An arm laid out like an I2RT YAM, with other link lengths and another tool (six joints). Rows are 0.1 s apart.
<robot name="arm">
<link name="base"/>
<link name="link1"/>
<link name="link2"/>
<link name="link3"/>
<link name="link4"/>
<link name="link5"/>
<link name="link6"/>
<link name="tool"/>
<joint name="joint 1" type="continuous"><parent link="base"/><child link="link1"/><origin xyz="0 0 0.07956"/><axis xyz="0 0 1"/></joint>
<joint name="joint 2" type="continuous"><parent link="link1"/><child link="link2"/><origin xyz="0.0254 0.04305 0.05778" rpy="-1.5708 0 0"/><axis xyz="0 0 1"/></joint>
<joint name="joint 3" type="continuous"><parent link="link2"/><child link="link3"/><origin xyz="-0.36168 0 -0.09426" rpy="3.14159 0 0"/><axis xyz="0 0 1"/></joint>
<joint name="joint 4" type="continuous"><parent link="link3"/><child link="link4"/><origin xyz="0.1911 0.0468 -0.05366"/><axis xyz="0 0 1"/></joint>
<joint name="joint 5" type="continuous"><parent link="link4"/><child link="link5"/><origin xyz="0.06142 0.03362 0.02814" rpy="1.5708 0 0"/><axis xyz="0 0 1"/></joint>
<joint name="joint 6" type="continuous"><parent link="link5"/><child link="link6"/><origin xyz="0.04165 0 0.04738" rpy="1.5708 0 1.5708"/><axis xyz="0 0 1"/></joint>
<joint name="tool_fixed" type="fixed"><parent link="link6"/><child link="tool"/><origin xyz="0.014 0.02 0.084" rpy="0 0.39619 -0.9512"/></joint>
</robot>
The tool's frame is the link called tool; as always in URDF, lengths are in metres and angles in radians. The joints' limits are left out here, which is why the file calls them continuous.
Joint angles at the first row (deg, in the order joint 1, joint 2, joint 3, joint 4, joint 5, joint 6):
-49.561 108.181 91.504 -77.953 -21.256 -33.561
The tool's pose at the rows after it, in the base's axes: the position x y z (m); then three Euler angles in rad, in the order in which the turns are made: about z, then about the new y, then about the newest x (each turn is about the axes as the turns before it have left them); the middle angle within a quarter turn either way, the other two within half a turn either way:
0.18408 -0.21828 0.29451 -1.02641 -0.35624 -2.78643
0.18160 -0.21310 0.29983 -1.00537 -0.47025 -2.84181
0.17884 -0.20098 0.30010 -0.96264 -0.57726 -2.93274
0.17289 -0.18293 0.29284 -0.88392 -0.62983 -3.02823
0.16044 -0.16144 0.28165 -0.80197 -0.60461 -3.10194
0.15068 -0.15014 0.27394 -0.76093 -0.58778 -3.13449
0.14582 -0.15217 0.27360 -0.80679 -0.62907 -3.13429
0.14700 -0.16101 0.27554 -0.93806 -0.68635 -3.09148
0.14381 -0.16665 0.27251 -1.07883 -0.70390 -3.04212
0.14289 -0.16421 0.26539 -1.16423 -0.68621 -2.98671
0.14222 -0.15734 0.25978 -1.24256 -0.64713 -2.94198
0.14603 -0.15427 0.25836 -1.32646 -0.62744 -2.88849
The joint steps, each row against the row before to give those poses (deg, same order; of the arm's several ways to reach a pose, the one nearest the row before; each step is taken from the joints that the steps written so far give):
0.919 -4.285 -3.236 3.433 2.207 0.656
2.142 -4.305 -3.629 5.814 4.176 2.077
4.219 -4.765 -5.814 6.820 6.316 3.475
4.960 -3.889 -6.773 5.026 5.748 2.315
4.286 -2.645 -5.990 1.180 3.410 1.292
1.967 -1.619 -3.848 0.940 1.399 0.393
-0.744 -1.420 -1.551 2.361 0.918 1.727
-2.055 -0.416 -0.042 3.123 0.153 4.065
-2.253 -0.086 -1.005 2.471 -0.350 4.304
-0.940 -0.001 -1.859 2.011 -1.902 2.644
-0.042 0.001 -1.311 0.481 -1.879 3.608
0.000 0.020 -0.329 1.027 -1.617 3.650

